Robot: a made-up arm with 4 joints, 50 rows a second.
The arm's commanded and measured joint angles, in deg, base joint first. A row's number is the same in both.
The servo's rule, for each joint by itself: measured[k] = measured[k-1] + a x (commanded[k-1-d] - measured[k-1]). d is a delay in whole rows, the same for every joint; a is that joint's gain. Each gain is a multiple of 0.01, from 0.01 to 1. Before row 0 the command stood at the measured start. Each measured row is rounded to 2 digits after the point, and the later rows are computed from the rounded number. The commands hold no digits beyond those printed.
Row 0, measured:
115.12 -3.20 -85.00 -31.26
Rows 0 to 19, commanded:
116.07 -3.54 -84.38 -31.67
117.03 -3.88 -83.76 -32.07
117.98 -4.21 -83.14 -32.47
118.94 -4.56 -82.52 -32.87
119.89 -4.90 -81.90 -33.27
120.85 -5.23 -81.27 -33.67
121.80 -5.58 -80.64 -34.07
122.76 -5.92 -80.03 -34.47
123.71 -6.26 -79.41 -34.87
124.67 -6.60 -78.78 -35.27
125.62 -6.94 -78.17 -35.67
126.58 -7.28 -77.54 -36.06
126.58 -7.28 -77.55 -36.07
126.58 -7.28 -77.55 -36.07
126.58 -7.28 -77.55 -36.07
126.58 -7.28 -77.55 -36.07
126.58 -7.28 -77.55 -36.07
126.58 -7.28 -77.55 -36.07
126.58 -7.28 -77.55 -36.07
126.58 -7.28 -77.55 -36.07
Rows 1 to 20, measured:
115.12 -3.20 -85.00 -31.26
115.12 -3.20 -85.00 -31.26
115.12 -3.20 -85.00 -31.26
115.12 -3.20 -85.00 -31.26
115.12 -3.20 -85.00 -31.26
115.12 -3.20 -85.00 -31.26
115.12 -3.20 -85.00 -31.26
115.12 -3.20 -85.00 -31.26
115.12 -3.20 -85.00 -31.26
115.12 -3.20 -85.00 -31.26
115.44 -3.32 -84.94 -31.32
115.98 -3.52 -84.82 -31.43
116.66 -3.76 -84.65 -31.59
117.44 -4.04 -84.44 -31.78
118.27 -4.34 -84.19 -32.00
119.15 -4.65 -83.90 -32.25
120.05 -4.98 -83.57 -32.52
120.97 -5.31 -83.22 -32.81
121.90 -5.64 -82.84 -33.12
122.84 -5.98 -82.43 -33.44
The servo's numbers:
d 10
a 0.34 0.35 0.10 0.15

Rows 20 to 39, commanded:
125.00 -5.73 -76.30 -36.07
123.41 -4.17 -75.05 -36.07
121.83 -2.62 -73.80 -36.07
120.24 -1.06 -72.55 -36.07
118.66 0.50 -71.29 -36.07
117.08 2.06 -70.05 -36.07
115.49 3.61 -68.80 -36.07
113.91 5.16 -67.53 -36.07
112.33 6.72 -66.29 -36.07
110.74 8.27 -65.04 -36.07
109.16 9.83 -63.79 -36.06
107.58 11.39 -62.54 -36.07
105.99 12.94 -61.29 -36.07
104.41 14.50 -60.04 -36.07
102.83 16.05 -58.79 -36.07
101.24 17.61 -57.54 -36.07
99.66 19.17 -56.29 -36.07
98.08 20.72 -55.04 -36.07
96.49 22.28 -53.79 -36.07
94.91 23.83 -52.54 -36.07
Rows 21 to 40, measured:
123.79 -6.32 -82.00 -33.77
124.74 -6.66 -81.55 -34.11
125.37 -6.88 -81.15 -34.40
125.78 -7.02 -80.79 -34.65
126.05 -7.11 -80.47 -34.86
126.23 -7.17 -80.18 -35.04
126.35 -7.21 -79.92 -35.19
126.43 -7.23 -79.68 -35.32
126.48 -7.25 -79.47 -35.43
126.51 -7.26 -79.28 -35.53
126.00 -6.72 -78.98 -35.61
125.12 -5.83 -78.59 -35.68
124.00 -4.71 -78.11 -35.74
122.72 -3.43 -77.55 -35.79
121.34 -2.05 -76.92 -35.83
119.89 -0.61 -76.23 -35.87
118.39 0.87 -75.49 -35.90
116.87 2.37 -74.69 -35.93
115.33 3.89 -73.85 -35.95
113.77 5.42 -72.97 -35.97

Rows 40 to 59, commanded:
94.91 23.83 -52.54 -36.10
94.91 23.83 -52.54 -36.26
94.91 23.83 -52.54 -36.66
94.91 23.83 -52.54 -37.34
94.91 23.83 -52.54 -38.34
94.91 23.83 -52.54 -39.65
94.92 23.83 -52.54 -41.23
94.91 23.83 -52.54 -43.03
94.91 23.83 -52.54 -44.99
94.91 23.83 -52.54 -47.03
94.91 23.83 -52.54 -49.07
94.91 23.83 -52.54 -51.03
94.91 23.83 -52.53 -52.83
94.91 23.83 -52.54 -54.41
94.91 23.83 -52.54 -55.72
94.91 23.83 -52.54 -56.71
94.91 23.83 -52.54 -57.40
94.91 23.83 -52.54 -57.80
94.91 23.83 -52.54 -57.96
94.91 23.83 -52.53 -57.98
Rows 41 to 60, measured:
112.20 6.96 -72.05 -35.98
110.63 8.51 -71.10 -35.99
109.05 10.06 -70.12 -36.00
107.47 11.61 -69.11 -36.01
105.89 13.16 -68.08 -36.02
104.31 14.72 -67.03 -36.03
102.73 16.28 -65.96 -36.04
101.15 17.83 -64.87 -36.04
99.57 19.39 -63.76 -36.04
97.99 20.94 -62.64 -36.04
96.94 21.95 -61.63 -36.05
96.25 22.61 -60.72 -36.08
95.79 23.04 -59.90 -36.17
95.49 23.32 -59.16 -36.35
95.29 23.50 -58.50 -36.65
95.16 23.62 -57.90 -37.10
95.08 23.69 -57.36 -37.72
95.02 23.74 -56.88 -38.52
94.98 23.77 -56.45 -39.49
94.96 23.79 -56.06 -40.62

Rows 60 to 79, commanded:
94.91 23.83 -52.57 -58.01
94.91 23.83 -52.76 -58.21
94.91 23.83 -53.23 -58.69
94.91 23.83 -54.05 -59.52
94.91 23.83 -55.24 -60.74
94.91 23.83 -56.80 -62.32
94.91 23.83 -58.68 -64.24
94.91 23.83 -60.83 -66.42
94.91 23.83 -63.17 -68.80
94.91 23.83 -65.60 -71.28
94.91 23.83 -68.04 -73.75
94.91 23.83 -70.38 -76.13
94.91 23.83 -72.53 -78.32
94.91 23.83 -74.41 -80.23
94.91 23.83 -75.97 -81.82
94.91 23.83 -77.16 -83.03
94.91 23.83 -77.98 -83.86
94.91 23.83 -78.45 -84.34
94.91 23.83 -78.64 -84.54
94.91 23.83 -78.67 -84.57
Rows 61 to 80, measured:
94.94 23.80 -55.71 -41.89
94.93 23.81 -55.39 -43.26
94.92 23.82 -55.10 -44.70
94.92 23.82 -54.84 -46.16
94.92 23.82 -54.61 -47.59
94.92 23.82 -54.40 -48.96
94.92 23.82 -54.21 -50.23
94.92 23.82 -54.04 -51.37
94.92 23.82 -53.89 -52.36
94.92 23.82 -53.75 -53.20
94.92 23.82 -53.63 -53.92
94.92 23.82 -53.54 -54.56
94.92 23.82 -53.51 -55.18
94.92 23.82 -53.56 -55.83
94.92 23.82 -53.73 -56.57
94.92 23.82 -54.04 -57.43
94.92 23.82 -54.50 -58.45
94.92 23.82 -55.13 -59.65
94.92 23.82 -55.93 -61.02
94.92 23.82 -56.90 -62.56

